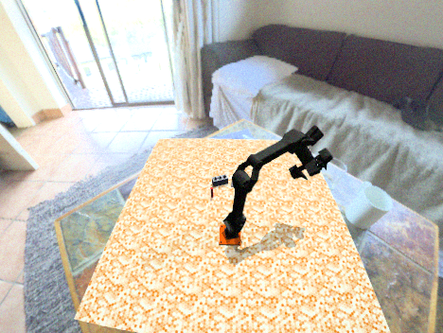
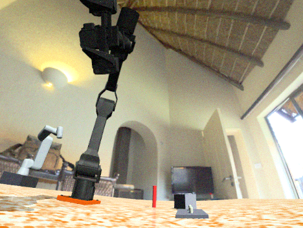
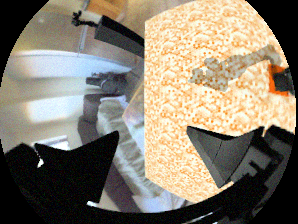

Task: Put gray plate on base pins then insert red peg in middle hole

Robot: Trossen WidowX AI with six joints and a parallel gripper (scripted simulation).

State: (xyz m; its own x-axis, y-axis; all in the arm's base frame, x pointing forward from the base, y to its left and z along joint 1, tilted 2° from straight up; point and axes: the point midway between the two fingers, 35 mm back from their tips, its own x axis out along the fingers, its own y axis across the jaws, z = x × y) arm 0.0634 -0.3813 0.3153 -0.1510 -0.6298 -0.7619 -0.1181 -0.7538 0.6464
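The gray plate lies 41 cm to the left of my gripper tip, 29 cm ahead of it and 26 cm below it. From my gripper tip the other things lie so: gray base 29 cm below, 28 cm to the left, 26 cm ahead; then red peg 47 cm to the left, 26 cm below, 19 cm ahead.
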